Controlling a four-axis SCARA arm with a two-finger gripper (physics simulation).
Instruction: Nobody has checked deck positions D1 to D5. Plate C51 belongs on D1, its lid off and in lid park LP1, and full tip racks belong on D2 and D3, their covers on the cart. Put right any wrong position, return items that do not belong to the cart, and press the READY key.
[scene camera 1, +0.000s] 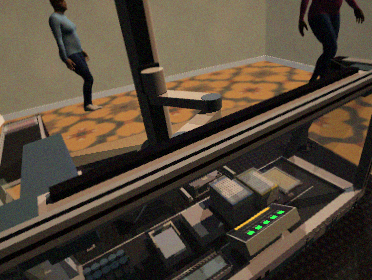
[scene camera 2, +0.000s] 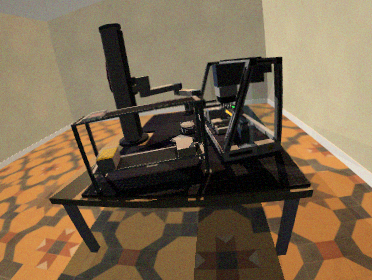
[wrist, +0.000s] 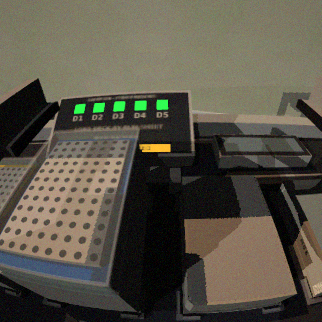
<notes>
My gripper (wrist: 178, 83) carries nothing. Also in view: a black frame rail (scene camera 1: 27, 238), a trough (wrist: 231, 150) and a gantry beam (scene camera 1: 62, 190).
</notes>
